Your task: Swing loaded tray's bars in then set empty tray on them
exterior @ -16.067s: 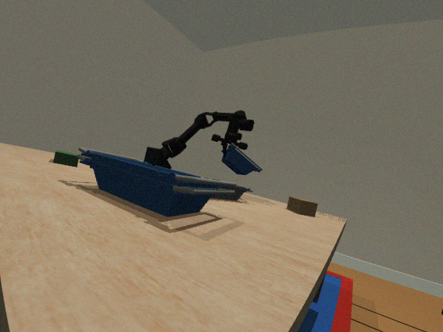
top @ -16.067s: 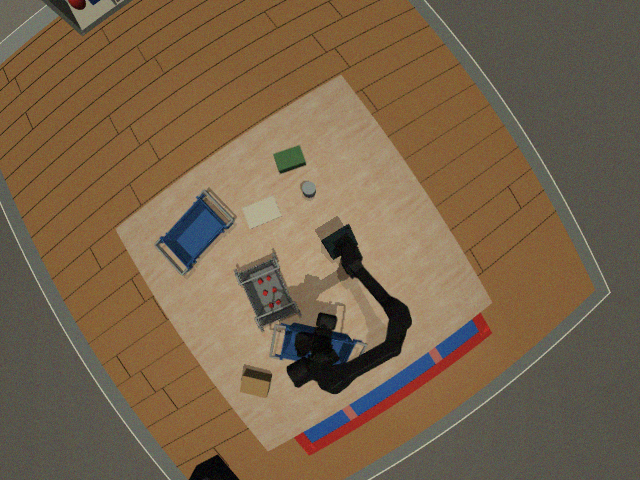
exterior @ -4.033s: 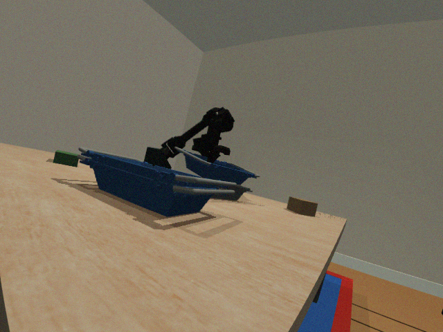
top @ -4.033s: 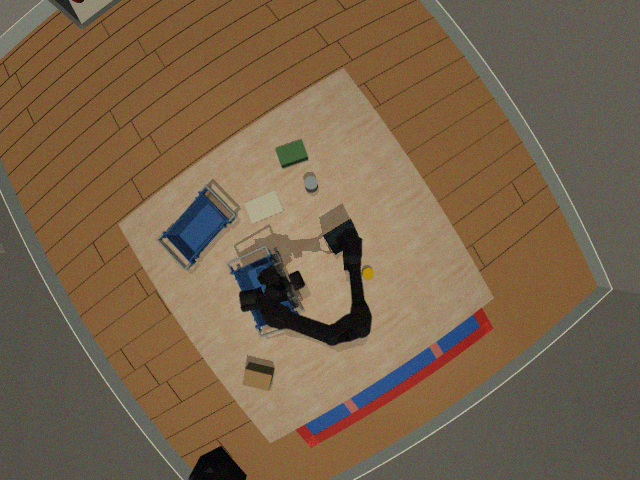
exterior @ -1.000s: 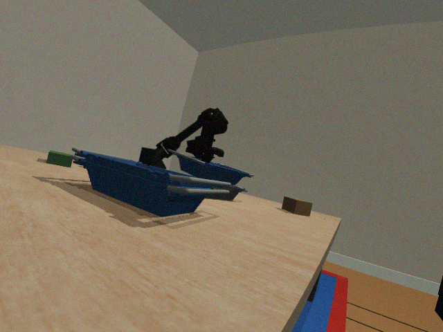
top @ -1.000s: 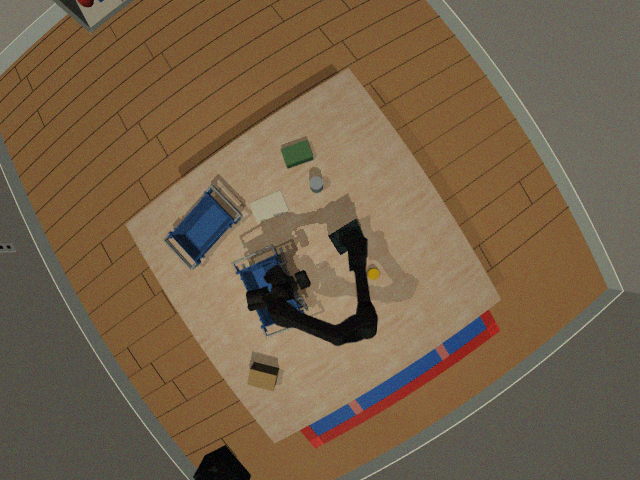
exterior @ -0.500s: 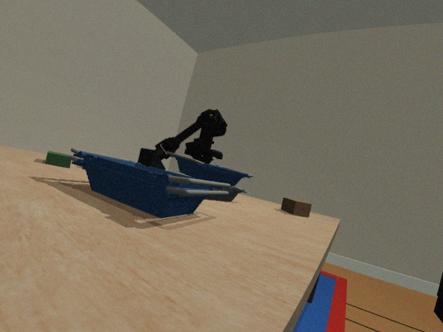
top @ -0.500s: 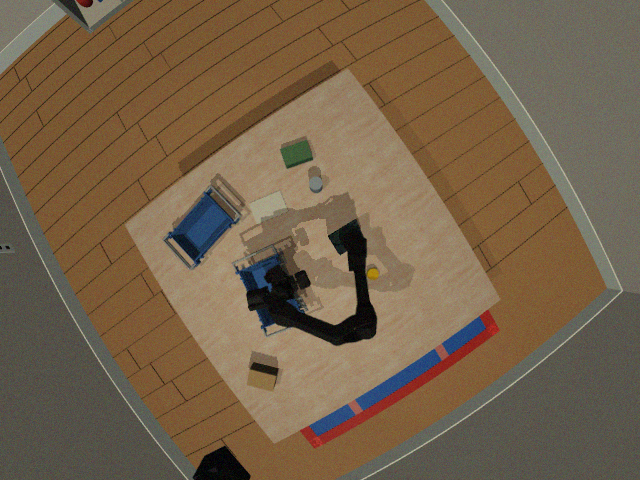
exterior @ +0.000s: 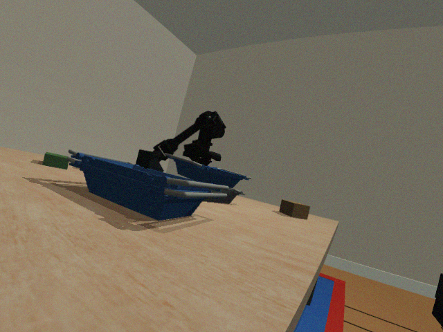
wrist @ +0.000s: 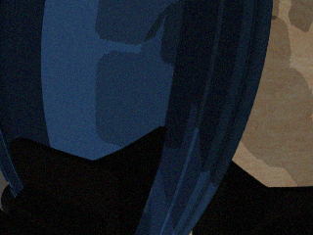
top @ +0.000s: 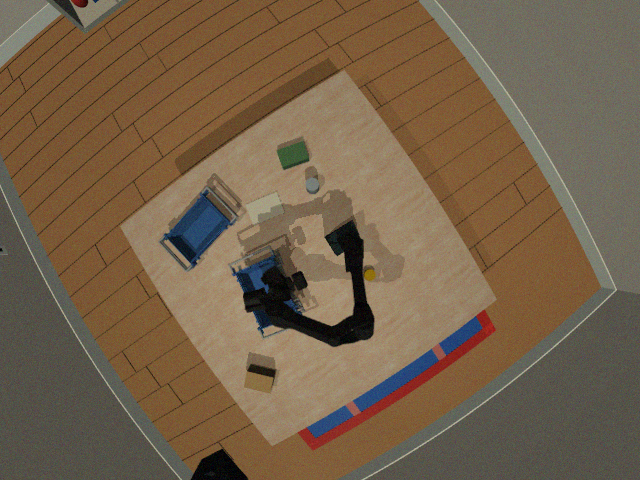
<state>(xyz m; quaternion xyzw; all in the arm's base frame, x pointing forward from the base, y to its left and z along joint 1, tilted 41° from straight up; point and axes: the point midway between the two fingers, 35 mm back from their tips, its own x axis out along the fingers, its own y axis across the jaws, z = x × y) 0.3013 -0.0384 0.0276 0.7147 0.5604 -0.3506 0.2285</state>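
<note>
Now: the blue tray 70 mm ahead of my gripper tip, 30 mm above it and 20 mm to the right of it. The rest, counted from my gripper tip: grey cylinder (340 mm behind, 250 mm to the right, 50 mm below); pale sheet (300 mm to the right, 120 mm behind, 80 mm below); yellow disc (300 mm behind, 200 mm to the left, 80 mm below).
</note>
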